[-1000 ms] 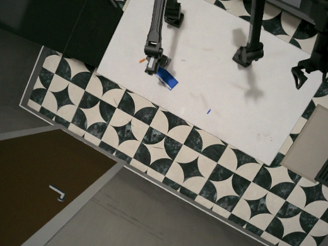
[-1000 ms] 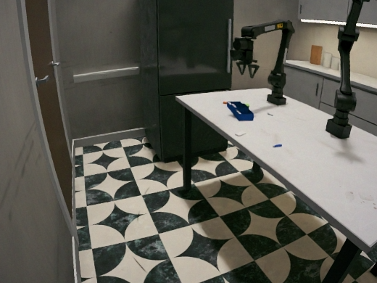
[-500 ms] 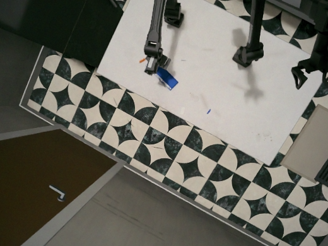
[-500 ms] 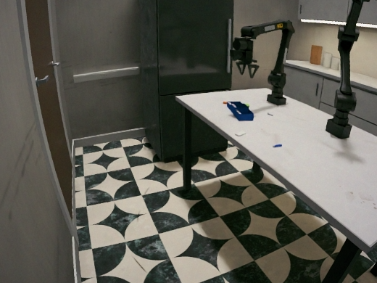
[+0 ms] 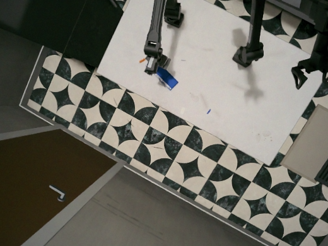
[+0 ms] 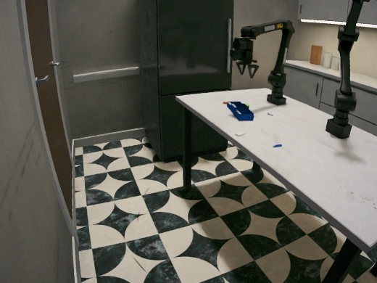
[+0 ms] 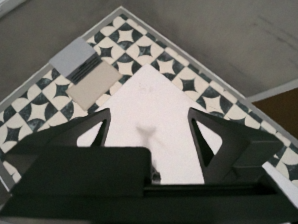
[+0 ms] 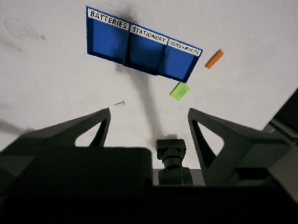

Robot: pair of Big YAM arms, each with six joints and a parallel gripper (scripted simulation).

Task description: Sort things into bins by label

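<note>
Now: right hand 21 cm above the tiny grey piece, 12 cm past it and 9 cm to the right of it. From my right hand the other things lie so: orange cylinder 21 cm below, 17 cm to the right, 3 cm ahead; white piece 28 cm to the left, 22 cm below, 19 cm ahead; green piece 22 cm below, 10 cm to the right, 7 cm behind.
</note>
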